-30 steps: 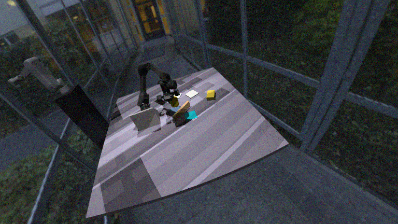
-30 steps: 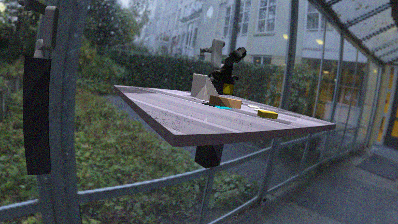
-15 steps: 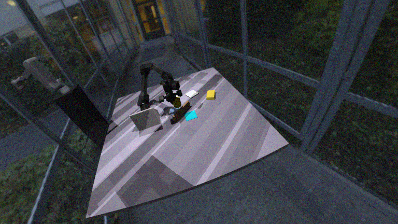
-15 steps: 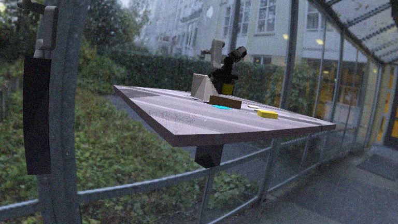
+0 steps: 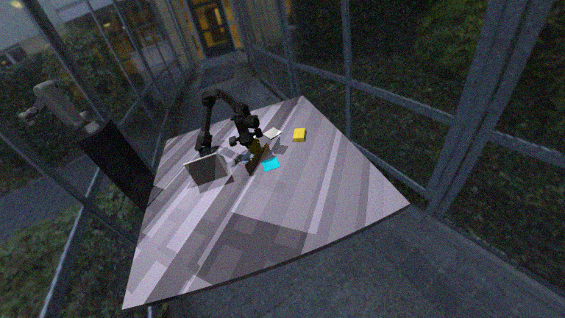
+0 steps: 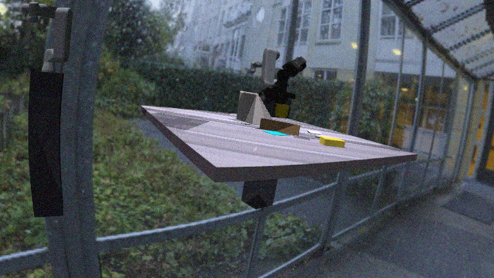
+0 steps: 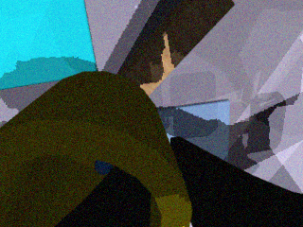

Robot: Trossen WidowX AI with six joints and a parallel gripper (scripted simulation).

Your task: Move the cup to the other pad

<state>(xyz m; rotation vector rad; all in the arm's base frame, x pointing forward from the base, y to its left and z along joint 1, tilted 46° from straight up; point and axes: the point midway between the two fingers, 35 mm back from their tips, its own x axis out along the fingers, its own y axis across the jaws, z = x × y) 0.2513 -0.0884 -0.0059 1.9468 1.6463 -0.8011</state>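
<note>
Right now the cyan pad is 120 mm below my gripper tip, 80 mm ahead of it and 70 mm to the right of it. Round my gripper tip: olive-yellow cup 20 mm ahead; light blue pad 120 mm below, 80 mm to the left, 20 mm behind; wooden bar 90 mm below, 30 mm ahead.
</note>
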